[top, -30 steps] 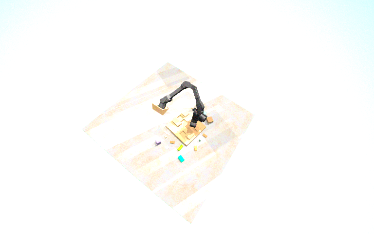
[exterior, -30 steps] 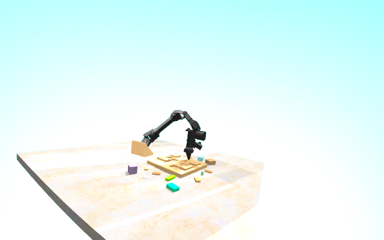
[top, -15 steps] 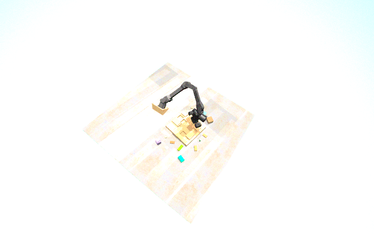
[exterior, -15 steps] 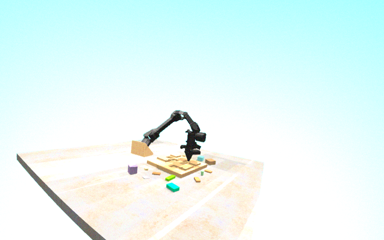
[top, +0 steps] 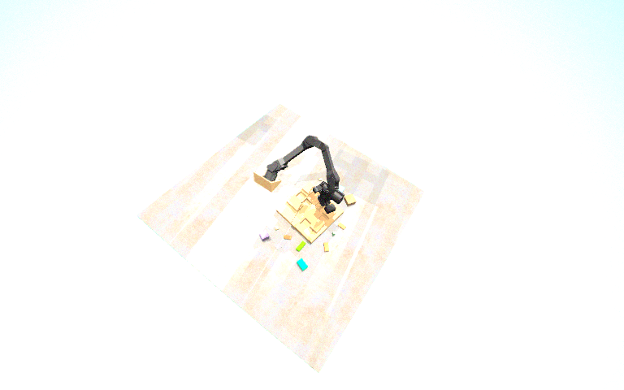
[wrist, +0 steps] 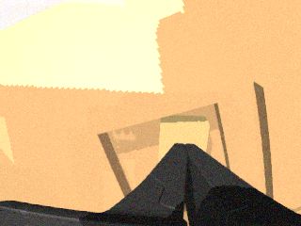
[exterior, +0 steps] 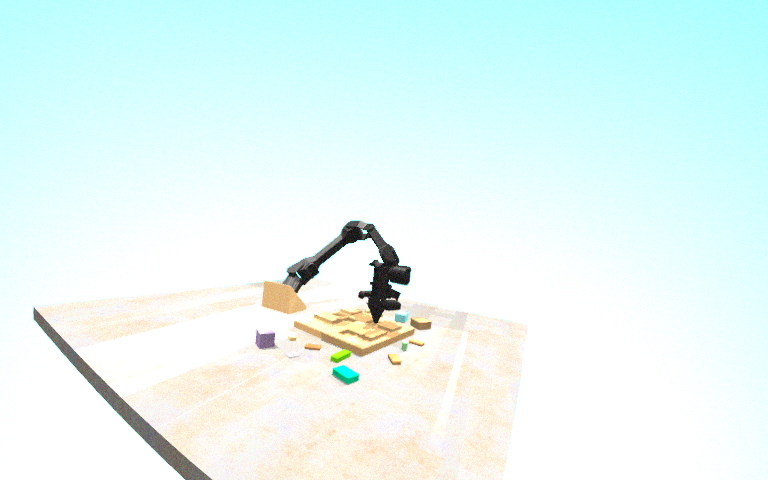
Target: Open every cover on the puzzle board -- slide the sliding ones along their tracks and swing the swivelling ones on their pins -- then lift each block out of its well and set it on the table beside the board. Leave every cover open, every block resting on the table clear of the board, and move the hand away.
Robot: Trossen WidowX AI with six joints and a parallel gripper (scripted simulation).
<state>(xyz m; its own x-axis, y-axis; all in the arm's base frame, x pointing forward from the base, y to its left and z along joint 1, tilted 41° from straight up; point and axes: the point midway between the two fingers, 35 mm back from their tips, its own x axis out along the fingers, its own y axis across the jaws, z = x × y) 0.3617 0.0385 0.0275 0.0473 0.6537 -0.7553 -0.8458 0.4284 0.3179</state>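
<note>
The tan puzzle board lies 5 cm to the right of my gripper tip and 4 cm behind it. From my gripper tip the other things lie so: light cyan block (17 cm to the left, 4 cm ahead, 1 cm below); then teal block (38 cm to the right, 9 cm ahead, 1 cm below); then bright green bar (29 cm to the right, 2 cm ahead, 1 cm below).
</note>
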